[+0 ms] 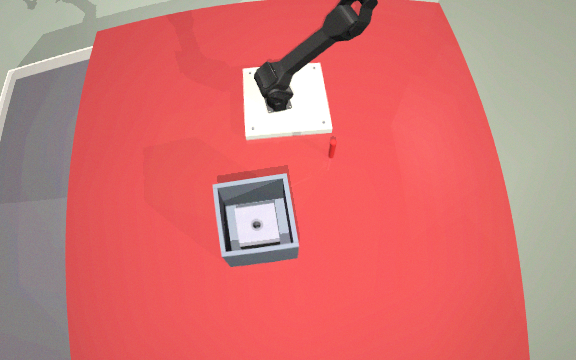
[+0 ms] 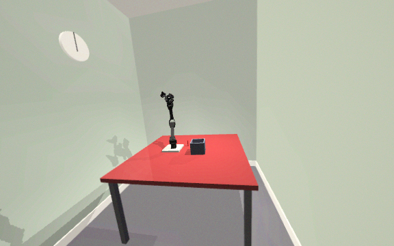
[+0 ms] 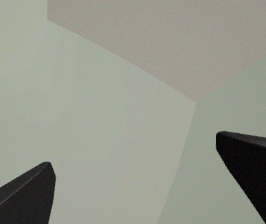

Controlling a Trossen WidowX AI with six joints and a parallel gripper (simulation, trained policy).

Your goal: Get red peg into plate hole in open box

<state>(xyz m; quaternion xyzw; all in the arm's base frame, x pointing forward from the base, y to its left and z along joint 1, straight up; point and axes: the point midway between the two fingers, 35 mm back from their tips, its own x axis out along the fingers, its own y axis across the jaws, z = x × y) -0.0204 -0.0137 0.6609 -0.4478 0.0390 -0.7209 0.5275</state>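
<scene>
My gripper tip is 20 cm short of the red peg, 13 cm to the right of it and 66 cm above it.
</scene>
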